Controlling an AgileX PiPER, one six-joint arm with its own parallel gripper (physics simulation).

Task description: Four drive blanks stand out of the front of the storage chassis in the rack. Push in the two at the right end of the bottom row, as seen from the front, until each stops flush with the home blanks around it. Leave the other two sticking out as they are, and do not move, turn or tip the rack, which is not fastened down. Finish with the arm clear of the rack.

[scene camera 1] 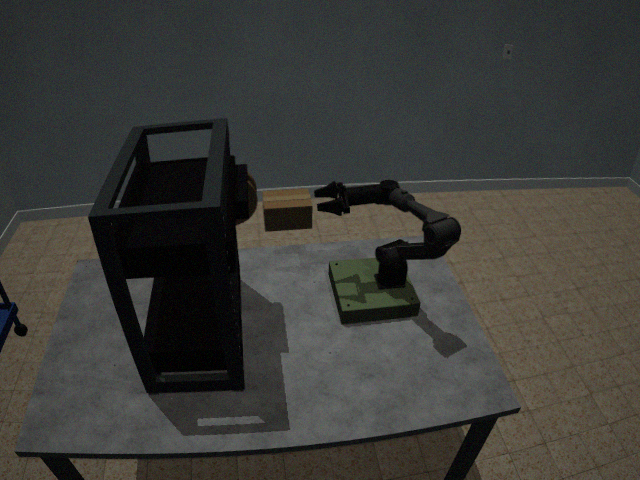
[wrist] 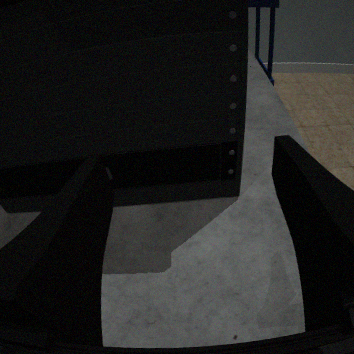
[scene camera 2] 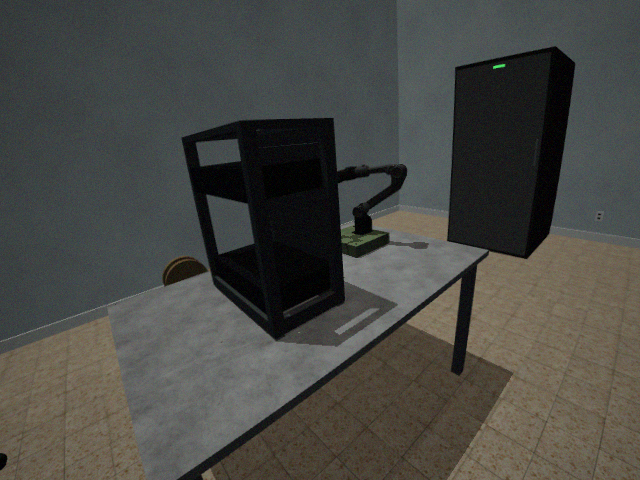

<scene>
dark storage rack: scene camera 1; wrist 161, 99; scene camera 2
same spot on dark storage rack: (scene camera 1: 176, 222) = (scene camera 2: 278, 161)
</scene>
